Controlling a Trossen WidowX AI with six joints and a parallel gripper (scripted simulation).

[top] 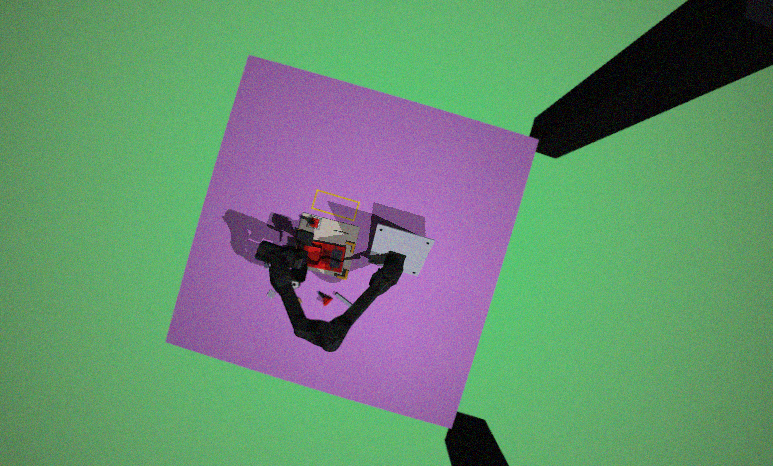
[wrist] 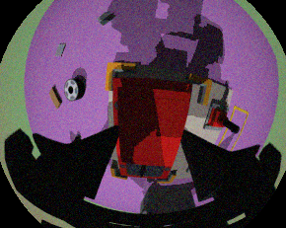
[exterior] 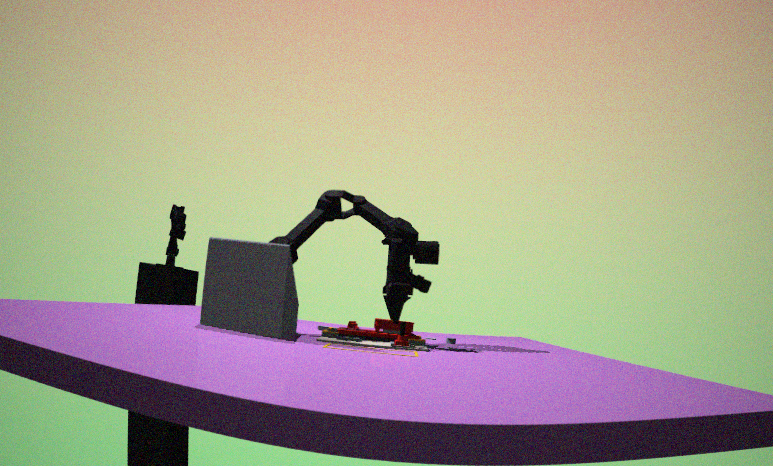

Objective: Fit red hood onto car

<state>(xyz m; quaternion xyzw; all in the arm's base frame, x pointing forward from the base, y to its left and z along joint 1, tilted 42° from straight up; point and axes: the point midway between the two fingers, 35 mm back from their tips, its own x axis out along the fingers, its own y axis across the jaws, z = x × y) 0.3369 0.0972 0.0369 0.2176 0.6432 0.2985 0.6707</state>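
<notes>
The red hood lies right at my gripper tip.
</notes>
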